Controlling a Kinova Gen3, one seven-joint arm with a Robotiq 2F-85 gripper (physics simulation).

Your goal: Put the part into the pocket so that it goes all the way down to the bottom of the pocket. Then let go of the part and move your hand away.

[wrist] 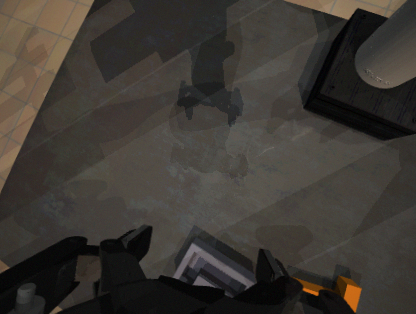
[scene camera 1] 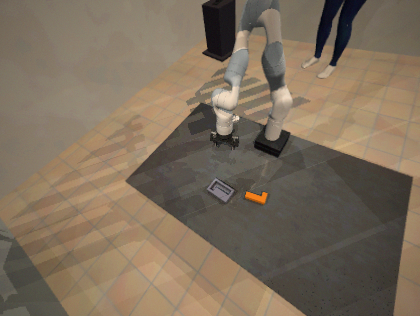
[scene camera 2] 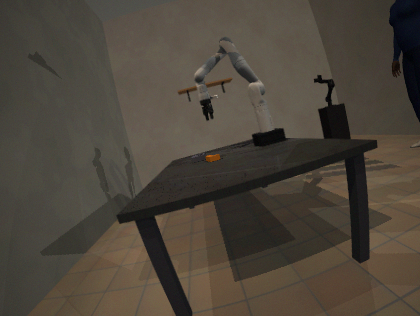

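The orange L-shaped part lies flat on the dark table, to the right of the pocket block in scene camera 1. The grey block with the pocket lies on the table, with its recess facing up and empty in scene camera 1. My gripper is open and empty, pointing down high above the table, on the robot-base side of the block. In the wrist view the fingers and gripper body hide the lower parts of the block and the part.
The arm's black base stands at the table's back edge, right of the gripper. A dark pedestal and a person stand beyond the table. A wooden shelf is on the back wall.
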